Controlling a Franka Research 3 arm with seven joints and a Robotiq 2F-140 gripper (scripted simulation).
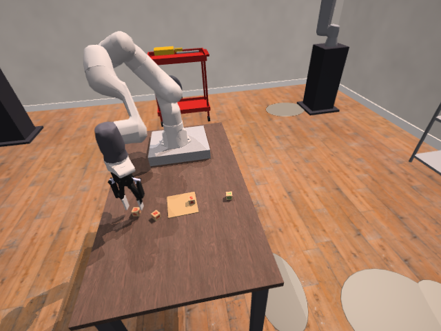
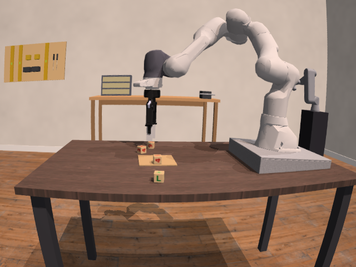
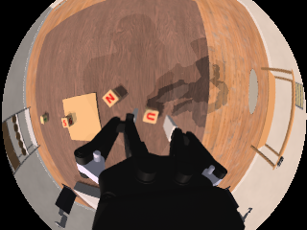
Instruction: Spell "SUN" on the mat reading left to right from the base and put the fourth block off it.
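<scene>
Right now the U block is 60 mm below my hand. Also, from my hand: mat: 210 mm to the left, 70 mm below, 10 mm behind; S block: 260 mm to the left, 50 mm below, 20 mm behind; N block: 90 mm to the left, 60 mm below, 40 mm ahead.
</scene>
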